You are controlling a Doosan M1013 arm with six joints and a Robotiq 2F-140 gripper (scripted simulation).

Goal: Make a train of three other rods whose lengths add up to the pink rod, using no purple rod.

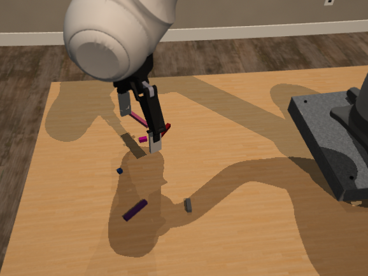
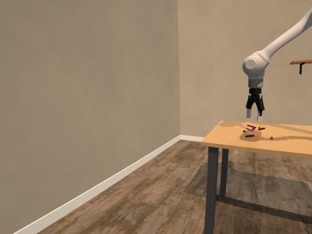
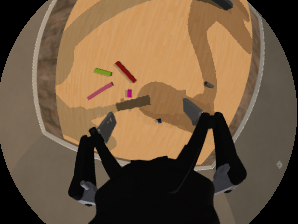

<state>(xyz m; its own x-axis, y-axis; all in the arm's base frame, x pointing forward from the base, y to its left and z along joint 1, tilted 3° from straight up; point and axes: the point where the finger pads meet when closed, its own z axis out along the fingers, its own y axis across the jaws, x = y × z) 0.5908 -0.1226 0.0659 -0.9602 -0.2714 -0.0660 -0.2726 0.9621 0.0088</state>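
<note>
Now: hand 90 mm above the blue rod, 60 mm short of it and 40 mm to the right of it. Also, from my hand: magenta rod (90 mm below, 50 mm to the right, 10 mm behind); red rod (90 mm below, 70 mm behind, 60 mm to the right); pink rod (140 mm to the right, 90 mm below, 20 mm behind).
</note>
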